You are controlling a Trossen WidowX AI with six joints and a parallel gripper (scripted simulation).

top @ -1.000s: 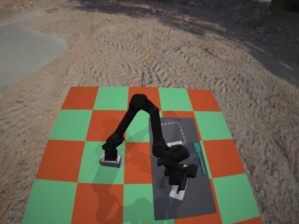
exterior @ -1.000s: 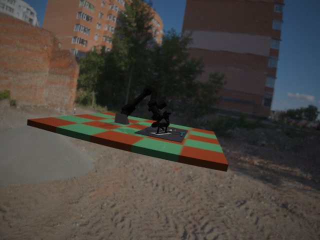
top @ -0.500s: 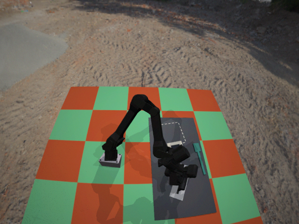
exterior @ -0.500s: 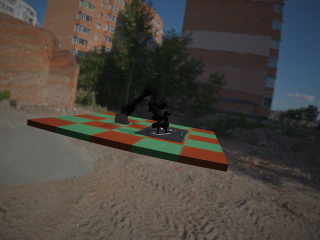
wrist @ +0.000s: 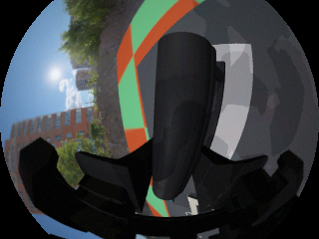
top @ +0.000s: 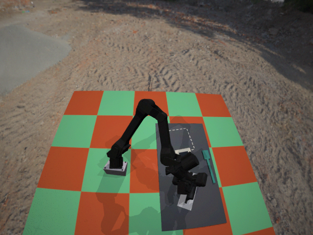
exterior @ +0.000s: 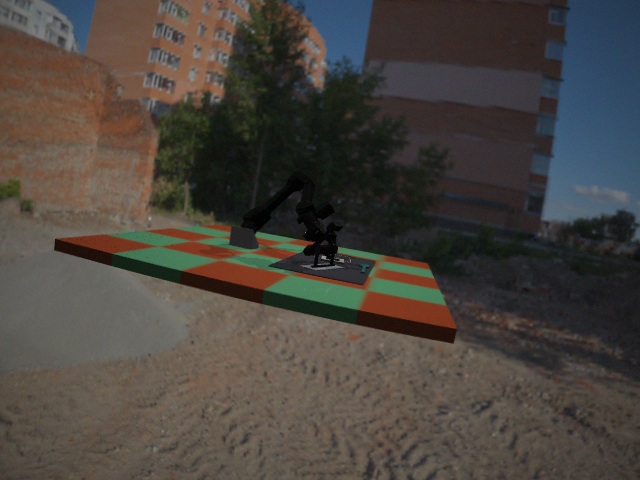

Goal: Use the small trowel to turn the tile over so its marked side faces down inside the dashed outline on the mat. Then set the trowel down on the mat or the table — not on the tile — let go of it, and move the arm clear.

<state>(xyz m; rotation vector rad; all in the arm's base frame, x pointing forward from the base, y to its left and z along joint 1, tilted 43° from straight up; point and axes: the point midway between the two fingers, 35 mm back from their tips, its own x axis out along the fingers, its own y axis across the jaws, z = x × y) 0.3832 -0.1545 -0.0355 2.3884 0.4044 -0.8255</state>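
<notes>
My gripper tip is now 1 cm past the dark mat, 12 cm to the right of it and 7 cm above it. Round my gripper tip: teal trowel 13 cm ahead, 13 cm to the left, 4 cm below; tile 2 cm behind, 19 cm to the left, 4 cm below.
</notes>
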